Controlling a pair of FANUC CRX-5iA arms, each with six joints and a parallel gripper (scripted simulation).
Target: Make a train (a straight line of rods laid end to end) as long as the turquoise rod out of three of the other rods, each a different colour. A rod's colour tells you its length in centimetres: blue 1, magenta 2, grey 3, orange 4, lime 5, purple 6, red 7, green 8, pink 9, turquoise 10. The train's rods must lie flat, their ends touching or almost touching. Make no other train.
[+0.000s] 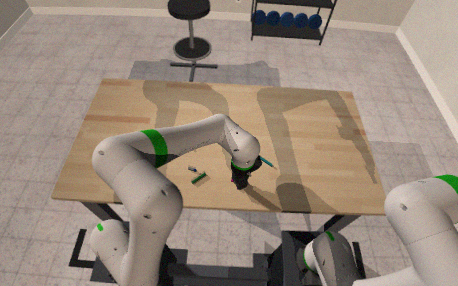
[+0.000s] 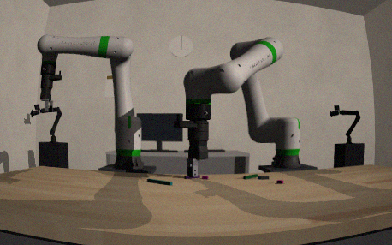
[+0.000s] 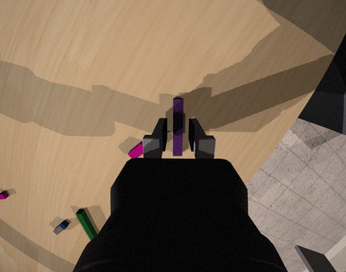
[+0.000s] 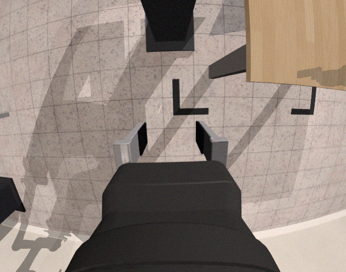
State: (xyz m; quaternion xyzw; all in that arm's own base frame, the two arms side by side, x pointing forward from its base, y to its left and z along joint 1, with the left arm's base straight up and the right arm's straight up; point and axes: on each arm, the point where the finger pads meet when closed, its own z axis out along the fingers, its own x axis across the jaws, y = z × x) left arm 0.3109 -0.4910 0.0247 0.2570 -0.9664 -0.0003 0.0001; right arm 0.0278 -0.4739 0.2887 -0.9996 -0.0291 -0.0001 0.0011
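My left hand is 20 mm above the purple rod. The rest, counted from my left hand: blue rod: 70 mm ahead, 240 mm to the left, 20 mm below; green rod: 30 mm ahead, 210 mm to the left, 20 mm below; turquoise rod: 150 mm ahead, 110 mm to the right, 20 mm below.
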